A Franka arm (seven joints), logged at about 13 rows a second.
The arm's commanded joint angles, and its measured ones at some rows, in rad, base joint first. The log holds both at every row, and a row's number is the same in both.
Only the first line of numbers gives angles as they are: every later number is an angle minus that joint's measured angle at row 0.
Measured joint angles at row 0:
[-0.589, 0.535, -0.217, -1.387, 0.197, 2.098, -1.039]
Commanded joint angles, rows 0 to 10:
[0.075, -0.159, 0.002, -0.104, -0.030, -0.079, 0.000]
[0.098, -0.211, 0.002, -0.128, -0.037, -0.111, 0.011]
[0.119, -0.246, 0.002, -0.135, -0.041, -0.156, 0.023]
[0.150, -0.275, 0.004, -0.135, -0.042, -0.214, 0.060]
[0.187, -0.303, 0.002, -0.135, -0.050, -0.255, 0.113]
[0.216, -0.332, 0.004, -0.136, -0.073, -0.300, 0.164]
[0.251, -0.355, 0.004, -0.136, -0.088, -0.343, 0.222]
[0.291, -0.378, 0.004, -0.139, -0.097, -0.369, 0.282]
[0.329, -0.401, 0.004, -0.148, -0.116, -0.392, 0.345]
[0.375, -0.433, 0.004, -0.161, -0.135, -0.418, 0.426]
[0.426, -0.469, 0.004, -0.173, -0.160, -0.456, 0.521]
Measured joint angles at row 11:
[0.350, -0.385, 0.013, -0.112, -0.117, -0.416, 0.392]
